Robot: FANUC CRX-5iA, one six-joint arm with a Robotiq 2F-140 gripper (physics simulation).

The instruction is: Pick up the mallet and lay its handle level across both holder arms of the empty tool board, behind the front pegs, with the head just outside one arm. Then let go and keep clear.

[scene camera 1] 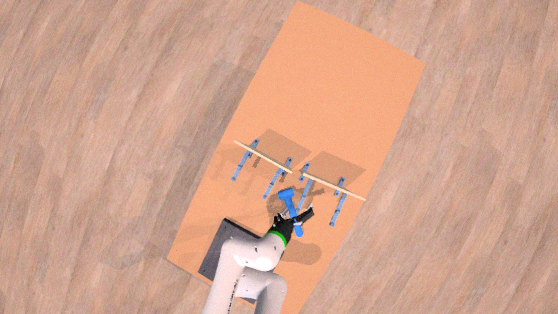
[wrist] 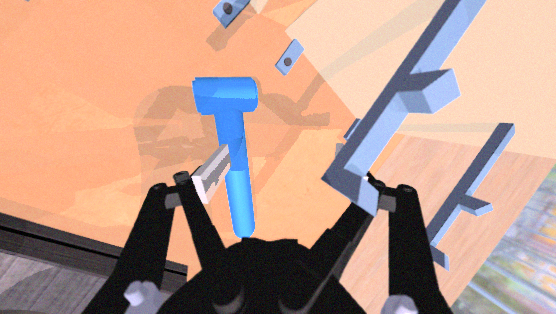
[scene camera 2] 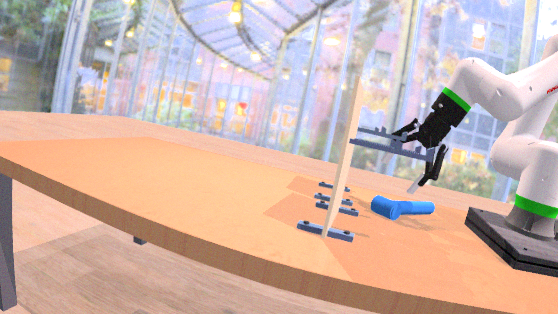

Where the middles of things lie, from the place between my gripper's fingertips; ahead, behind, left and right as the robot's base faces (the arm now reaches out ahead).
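As for the blue mallet (scene camera 2: 392, 209), my hand is 8 cm above it, 5 cm past it and 2 cm to the right of it.
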